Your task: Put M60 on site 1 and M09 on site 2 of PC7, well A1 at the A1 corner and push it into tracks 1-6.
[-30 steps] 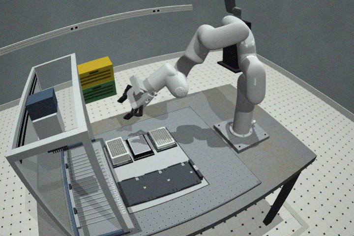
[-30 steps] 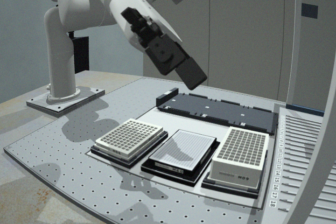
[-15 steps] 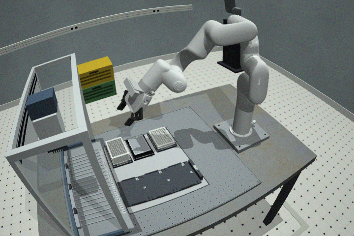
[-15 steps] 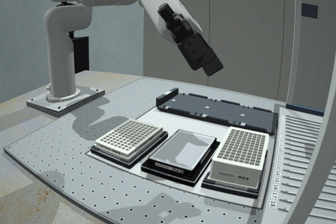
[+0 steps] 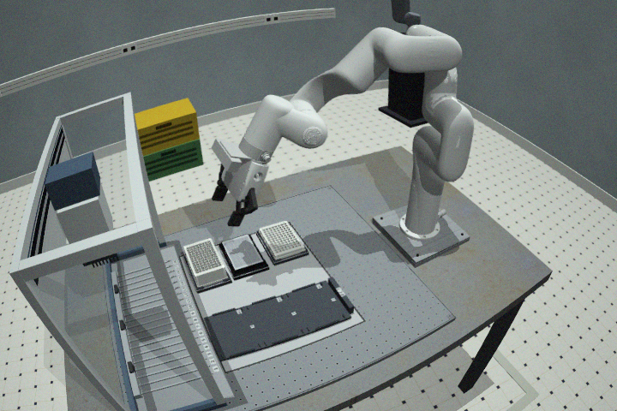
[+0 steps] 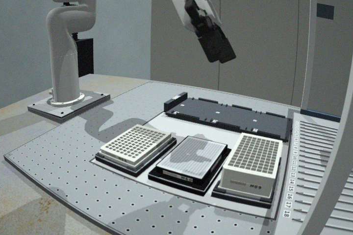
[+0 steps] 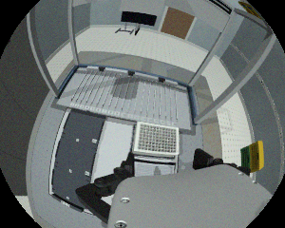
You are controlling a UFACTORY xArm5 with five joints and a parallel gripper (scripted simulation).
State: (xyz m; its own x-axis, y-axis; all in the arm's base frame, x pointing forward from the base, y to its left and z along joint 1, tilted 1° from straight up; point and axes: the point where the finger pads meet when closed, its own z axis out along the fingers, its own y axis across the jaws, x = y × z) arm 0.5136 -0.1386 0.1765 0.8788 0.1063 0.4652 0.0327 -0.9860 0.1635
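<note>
My hand is 80 mm short of the plate nest S3, 40 mm to the left of it and 190 mm above it. Also, from my hand: 96-well plate M06: 150 mm behind, 30 mm to the right, 180 mm below; plate carrier PC7: 210 mm to the left, 180 mm below; plate nest S2: 30 mm behind, 30 mm to the right, 190 mm below.
</note>
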